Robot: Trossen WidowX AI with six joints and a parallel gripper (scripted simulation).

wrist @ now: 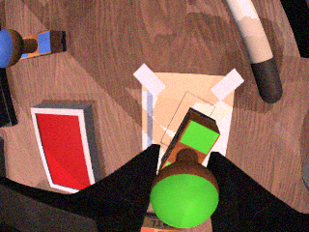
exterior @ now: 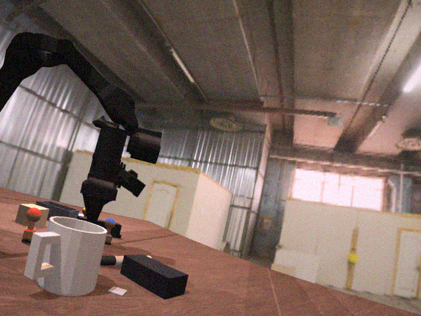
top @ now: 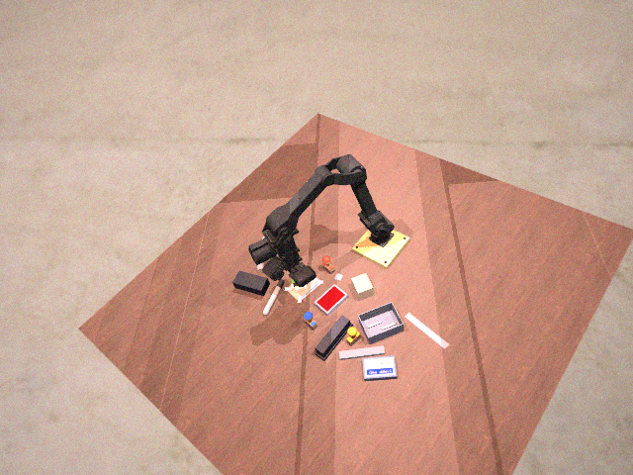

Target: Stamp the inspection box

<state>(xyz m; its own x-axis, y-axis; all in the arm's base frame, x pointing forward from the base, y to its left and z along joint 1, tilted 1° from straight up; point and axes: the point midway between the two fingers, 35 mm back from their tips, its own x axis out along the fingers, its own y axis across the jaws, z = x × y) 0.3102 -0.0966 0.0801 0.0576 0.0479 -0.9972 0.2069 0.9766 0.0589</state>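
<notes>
The card is 20 mm behind my gripper tip and 60 mm below it. Also, from my gripper tip: green-knobbed stamp (10 mm below); then red-knobbed stamp (110 mm behind, 30 mm to the left, 40 mm below); then marker pen (60 mm ahead, 50 mm to the right, 50 mm below).
</notes>
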